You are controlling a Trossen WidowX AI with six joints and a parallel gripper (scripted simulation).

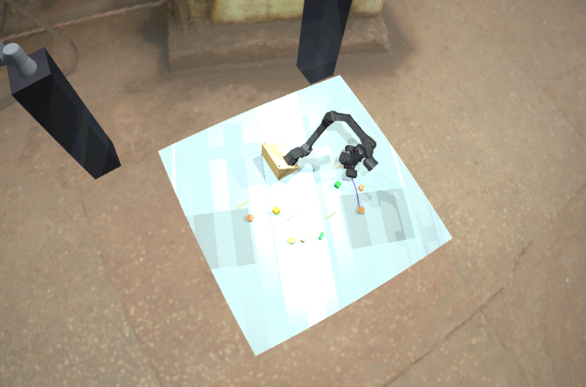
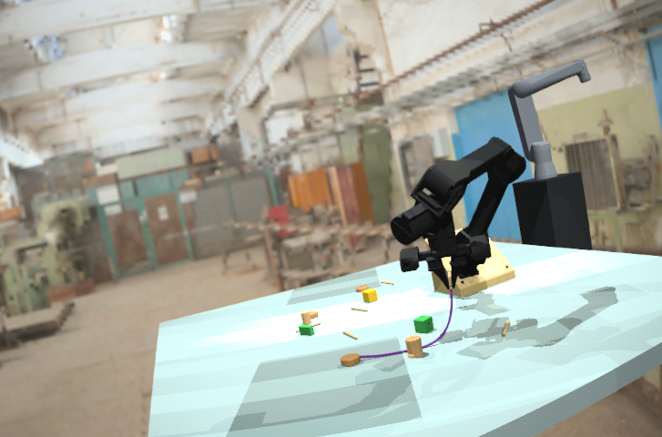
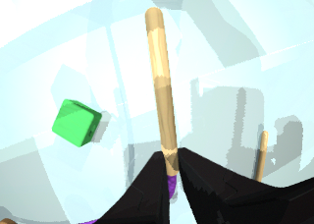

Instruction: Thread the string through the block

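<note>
The green cube is 5 cm ahead of my gripper tip, 6 cm to the right of it and 8 cm below it. Also, from my gripper tip: thin wooden stick: 1 cm behind, 1 cm to the right, 1 cm above; then round wooden button: 25 cm ahead, 2 cm to the right, 9 cm below; then yellow cube: 1 cm ahead, 44 cm to the right, 8 cm below.
</note>
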